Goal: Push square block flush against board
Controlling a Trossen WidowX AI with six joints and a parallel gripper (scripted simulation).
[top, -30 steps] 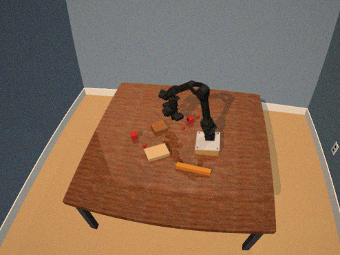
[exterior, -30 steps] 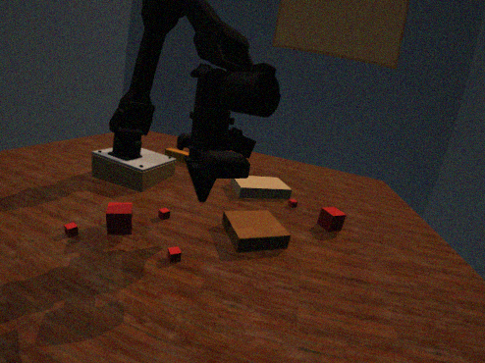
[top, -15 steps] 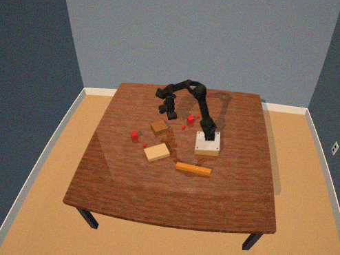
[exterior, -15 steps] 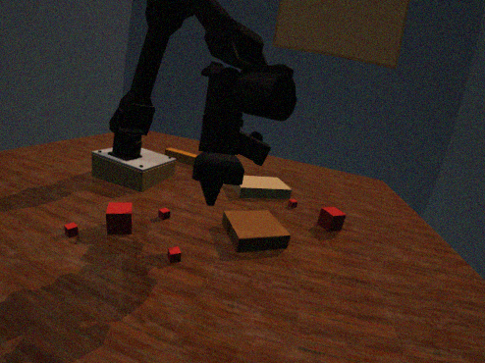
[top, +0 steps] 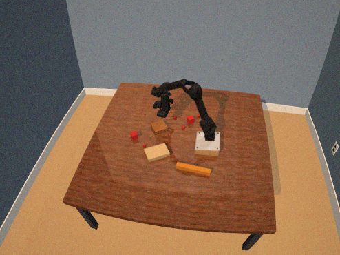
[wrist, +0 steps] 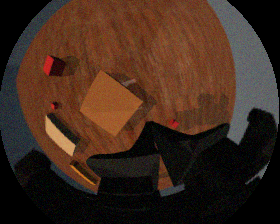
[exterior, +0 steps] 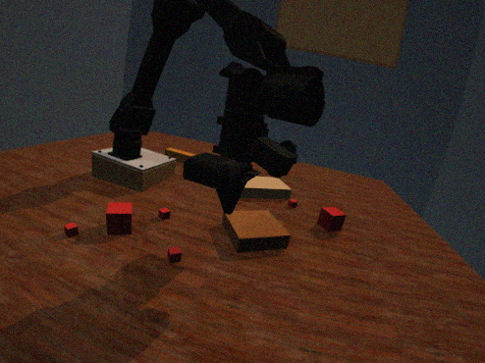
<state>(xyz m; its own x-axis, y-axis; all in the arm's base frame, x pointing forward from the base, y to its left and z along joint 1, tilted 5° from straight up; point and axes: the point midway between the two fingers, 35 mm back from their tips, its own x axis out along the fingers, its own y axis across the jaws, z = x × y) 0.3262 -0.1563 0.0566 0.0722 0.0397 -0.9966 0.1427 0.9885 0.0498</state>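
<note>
Now: gripper tip 4 cm short of the brown square block, 6 cm to the right of it and 5 cm above it. From my gripper tip the other things lie so: pale tan flat board: 30 cm to the left, 5 cm below; long orange board: 25 cm behind, 40 cm to the left, 5 cm below.
</note>
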